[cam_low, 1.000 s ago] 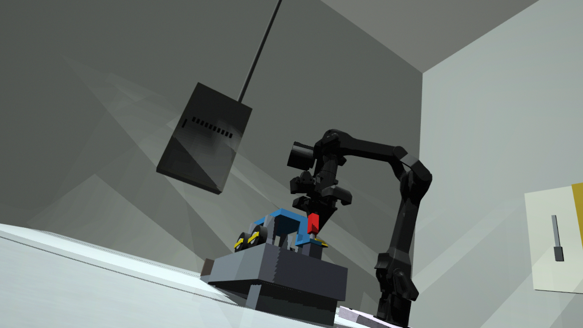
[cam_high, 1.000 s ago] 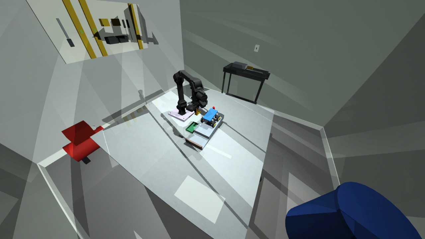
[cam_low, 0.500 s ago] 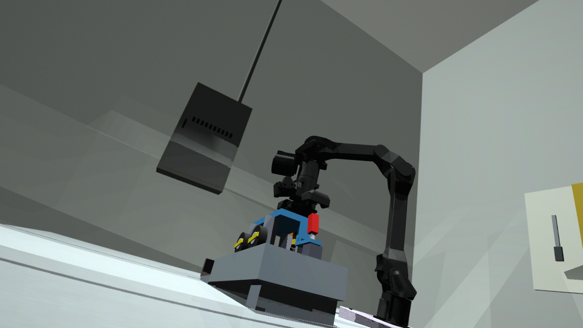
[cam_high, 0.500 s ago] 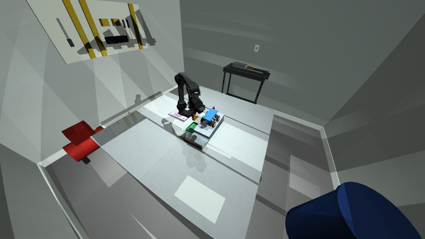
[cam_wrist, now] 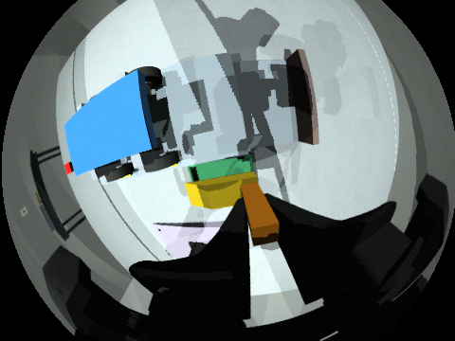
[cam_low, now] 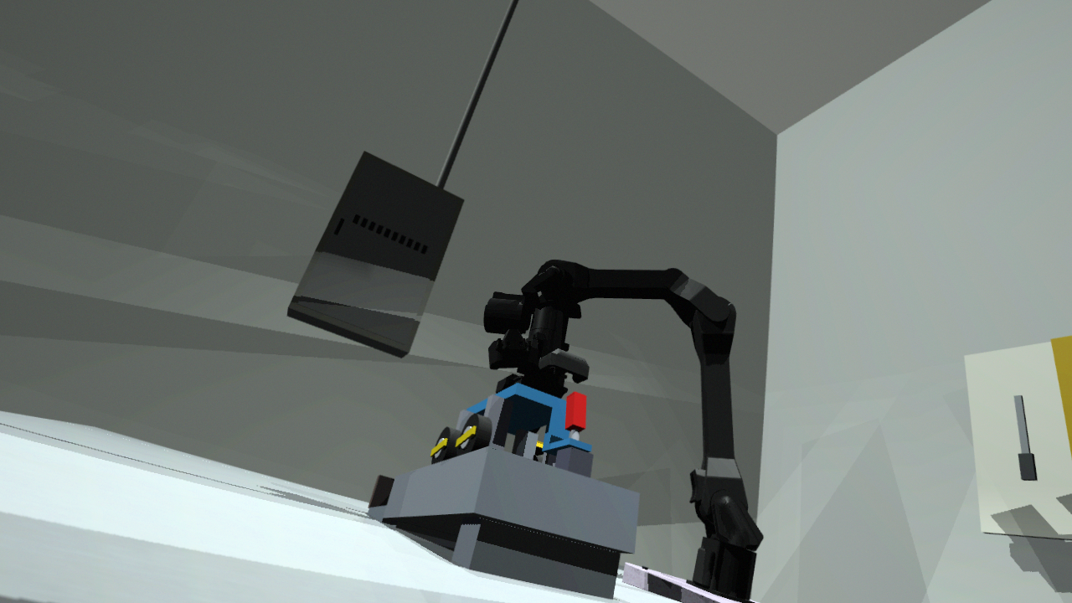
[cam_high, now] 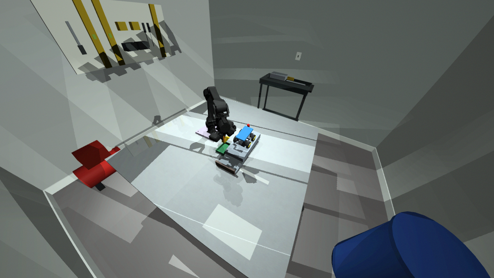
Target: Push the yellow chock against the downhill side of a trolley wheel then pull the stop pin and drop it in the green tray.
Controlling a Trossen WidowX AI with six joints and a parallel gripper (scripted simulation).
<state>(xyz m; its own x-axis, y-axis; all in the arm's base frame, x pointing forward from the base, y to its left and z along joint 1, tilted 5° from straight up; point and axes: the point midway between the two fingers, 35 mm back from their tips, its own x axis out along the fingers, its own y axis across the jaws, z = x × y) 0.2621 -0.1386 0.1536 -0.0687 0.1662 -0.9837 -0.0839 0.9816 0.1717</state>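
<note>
Now: the stop pin 4 cm ahead of my gripper tip, 25 cm to the left of it and 3 cm below it. Round my gripper tip: green tray 4 cm behind, 4 cm to the left, 16 cm below; grey ramp 7 cm ahead, 15 cm to the left, 11 cm below; blue trolley 7 cm ahead, 15 cm to the left, 4 cm below.
</note>
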